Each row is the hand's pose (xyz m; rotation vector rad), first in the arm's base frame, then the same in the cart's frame.
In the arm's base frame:
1: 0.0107 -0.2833 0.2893 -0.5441 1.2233 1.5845
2: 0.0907 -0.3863 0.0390 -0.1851 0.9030 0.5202
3: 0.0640 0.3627 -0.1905 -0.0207 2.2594 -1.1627
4: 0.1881 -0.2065 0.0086 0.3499 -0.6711 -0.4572
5: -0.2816 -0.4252 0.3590 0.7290 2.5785 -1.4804
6: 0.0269 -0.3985 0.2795 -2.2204 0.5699 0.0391
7: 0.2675 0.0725 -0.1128 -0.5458 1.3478 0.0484
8: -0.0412 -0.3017 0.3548 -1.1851 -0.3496 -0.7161
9: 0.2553 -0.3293 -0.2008 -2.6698 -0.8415 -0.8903
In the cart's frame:
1: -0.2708 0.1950 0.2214 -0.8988 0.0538 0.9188
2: -0.0049 0.1098 0.1799 -0.0468 -0.3714 0.2667
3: 0.1796 0.8453 0.3782 0.8532 1.3058 -0.5372
4: 0.0497 0.2458 0.3257 0.9281 -1.8414 -0.5494
5: -0.4269 0.1570 -0.0695 1.3956 1.7618 -0.2768
6: -0.2526 0.0845 0.1885 -1.4306 0.0725 -1.1468
7: 0.1814 0.4937 0.4676 -0.0461 0.1694 -0.1945
8: -0.3489 0.1864 0.1876 -0.3136 -1.0565 -1.5880
9: 0.2734 0.1407 0.2771 -1.7125 -0.4376 -2.5001

